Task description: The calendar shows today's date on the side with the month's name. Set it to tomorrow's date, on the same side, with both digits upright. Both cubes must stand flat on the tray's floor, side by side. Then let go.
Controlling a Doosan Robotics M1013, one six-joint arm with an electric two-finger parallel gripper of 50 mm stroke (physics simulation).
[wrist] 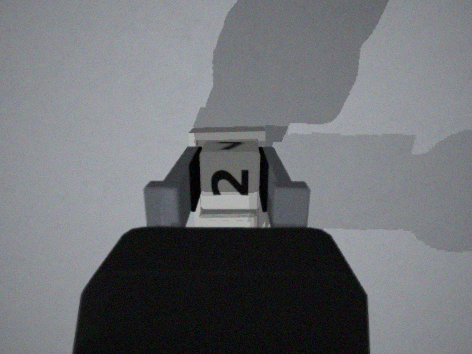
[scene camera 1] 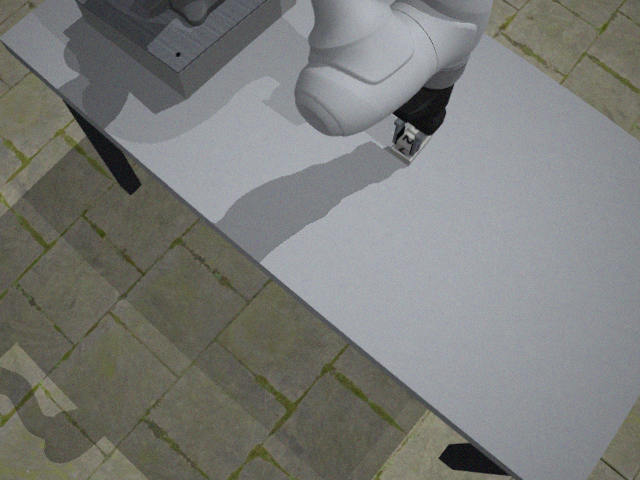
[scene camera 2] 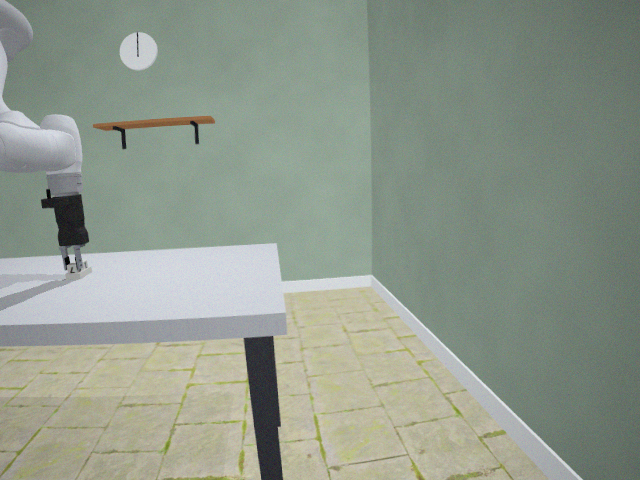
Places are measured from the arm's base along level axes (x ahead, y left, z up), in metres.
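Pixels of known places: gripper, fingertip midpoint: [wrist: 230,166] [scene camera 1: 406,145] [scene camera 2: 74,268].
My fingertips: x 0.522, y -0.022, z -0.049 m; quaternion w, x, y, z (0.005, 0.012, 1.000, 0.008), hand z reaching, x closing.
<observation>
Ahead of a thing's pixels: the offset from my fingertips to its top centre. "*": to the spot under its first point. Level surfaces: height alone.
My gripper [scene camera 1: 407,138] [scene camera 2: 72,262] [wrist: 230,166] is shut on a white cube {dy +0.004, dx +0.000, dz +0.015 m} [wrist: 206,160]. In the wrist view the cube shows a black 2 on top, lying sideways, and part of another dark mark on its far side. The cube is at the far end of the small white tray [scene camera 1: 409,161] [scene camera 2: 76,275] [wrist: 227,135] in that view. I cannot tell whether it touches the tray's floor. Behind it, a white surface {* dy +0.025, dx +0.002, dz +0.014 m} [wrist: 226,220], probably the other cube, is mostly hidden by the gripper body. The month's name is not readable.
The tray stands on a light grey table {dz -0.026 m} [scene camera 1: 491,232] [scene camera 2: 180,289]. A dark grey box-like base [scene camera 1: 206,67] stands at the table's upper left in the first scene view. A wooden shelf [scene camera 2: 155,123] and a round clock [scene camera 2: 147,51] hang on the wall.
</observation>
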